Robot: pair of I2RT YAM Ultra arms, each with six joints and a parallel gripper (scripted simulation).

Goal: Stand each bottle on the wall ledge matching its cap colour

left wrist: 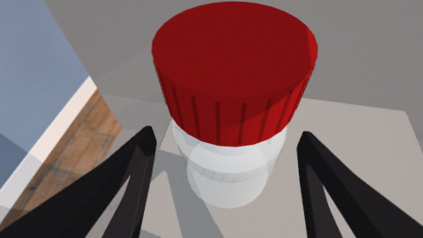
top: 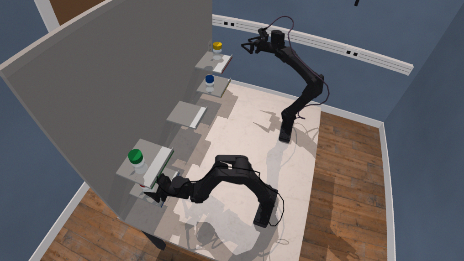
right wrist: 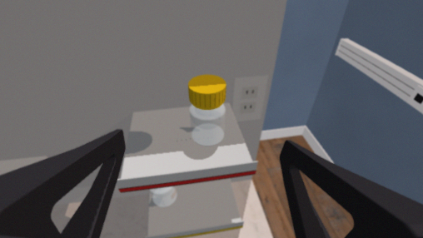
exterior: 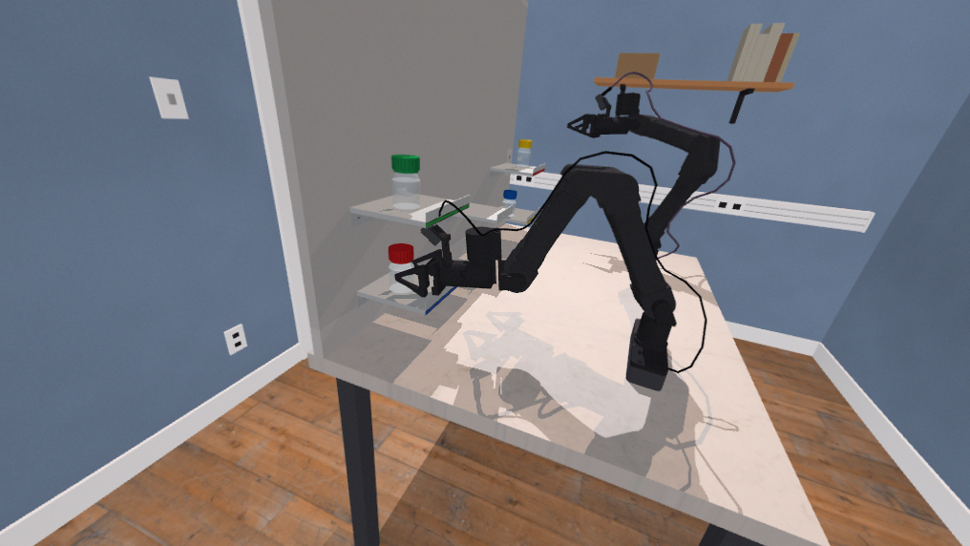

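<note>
My left hand is 1 cm short of the red-capped bottle. The rest, counted from my left hand: blue-capped bottle 78 cm to the right, 1 cm ahead; green-capped bottle 19 cm above, 1 cm to the right; grey wall panel 43 cm to the right, 29 cm above, 11 cm ahead.
Right now my right hand is 19 cm short of the yellow-capped bottle, 12 cm above it and 3 cm to the left of it. Also, from my right hand: blue-capped bottle (31 cm below, 20 cm ahead, 7 cm to the left); green-capped bottle (85 cm to the left, 18 cm ahead, 12 cm below); grey wall panel (42 cm to the left, 29 cm ahead, 2 cm below).
</note>
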